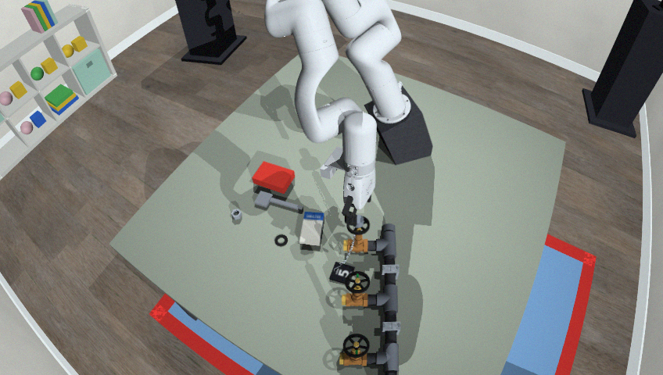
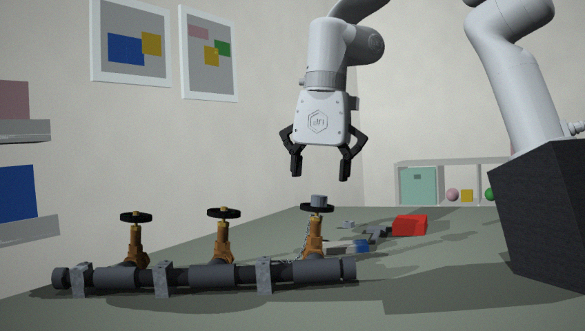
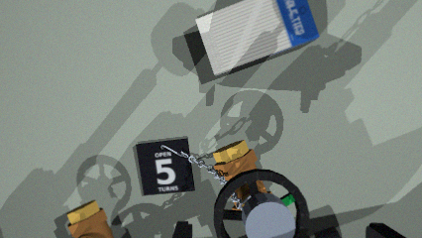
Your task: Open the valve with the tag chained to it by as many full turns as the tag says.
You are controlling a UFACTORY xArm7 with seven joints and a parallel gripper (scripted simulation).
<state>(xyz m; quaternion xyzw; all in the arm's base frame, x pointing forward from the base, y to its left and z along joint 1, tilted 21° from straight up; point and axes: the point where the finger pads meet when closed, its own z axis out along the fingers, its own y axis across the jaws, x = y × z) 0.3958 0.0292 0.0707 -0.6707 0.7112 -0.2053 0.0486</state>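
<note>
Now: the grey cap 5 cm below my hand. Round my hand: black washer: 6 cm ahead, 22 cm to the right, 18 cm below; blue box: 1 cm behind, 15 cm to the right, 18 cm below; black tag: 11 cm ahead, 2 cm to the right, 18 cm below.
</note>
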